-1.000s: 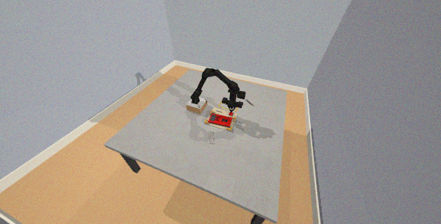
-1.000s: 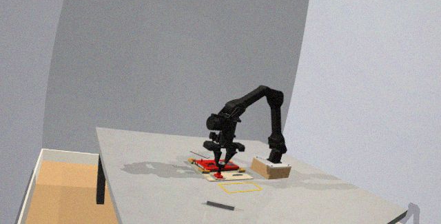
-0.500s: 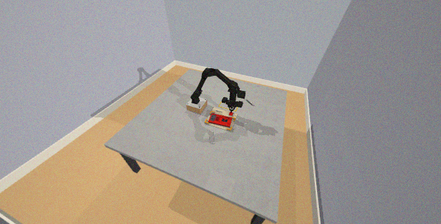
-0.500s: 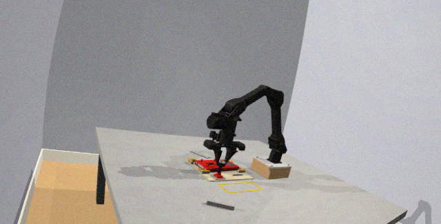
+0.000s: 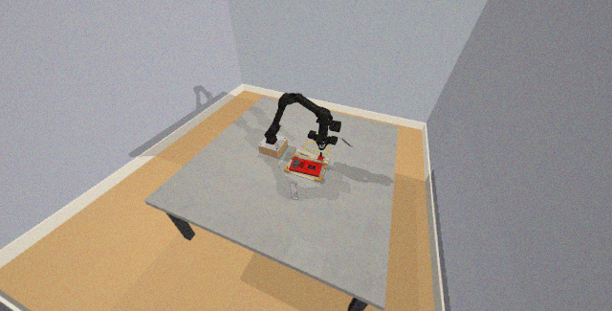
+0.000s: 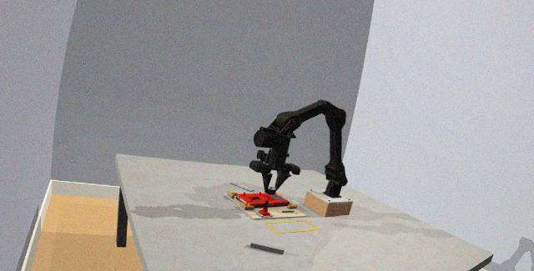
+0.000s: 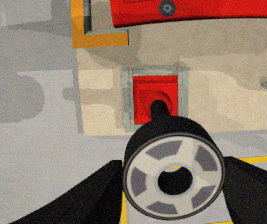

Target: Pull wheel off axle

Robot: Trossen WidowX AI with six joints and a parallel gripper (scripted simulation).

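The upright axle is 7 cm below my gripper tip. Also, from my gripper tip: dark bar: 23 cm to the left, 14 cm ahead, 10 cm below; wheel: right at my gripper tip.
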